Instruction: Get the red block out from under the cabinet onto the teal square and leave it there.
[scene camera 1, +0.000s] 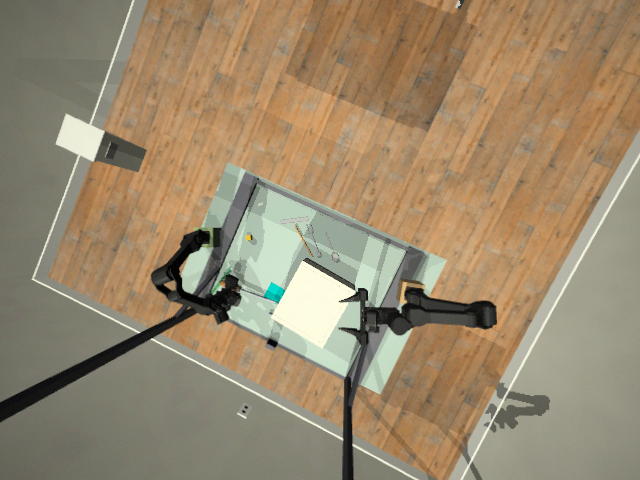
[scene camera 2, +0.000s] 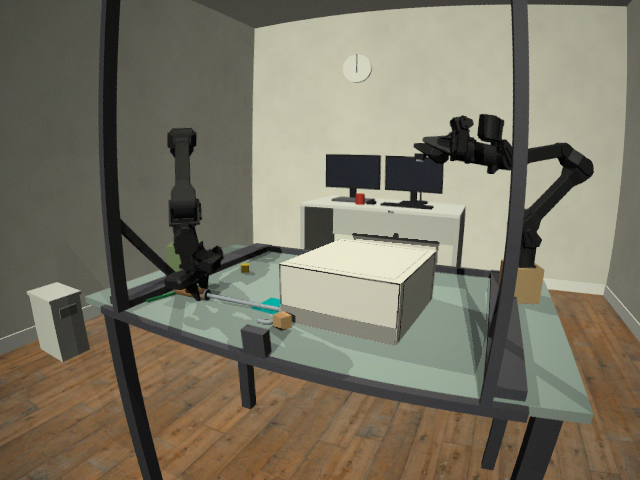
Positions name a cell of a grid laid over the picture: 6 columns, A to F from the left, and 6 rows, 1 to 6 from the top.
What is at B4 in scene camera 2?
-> My left gripper.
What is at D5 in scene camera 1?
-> My right gripper.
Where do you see my right gripper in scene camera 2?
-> At D2
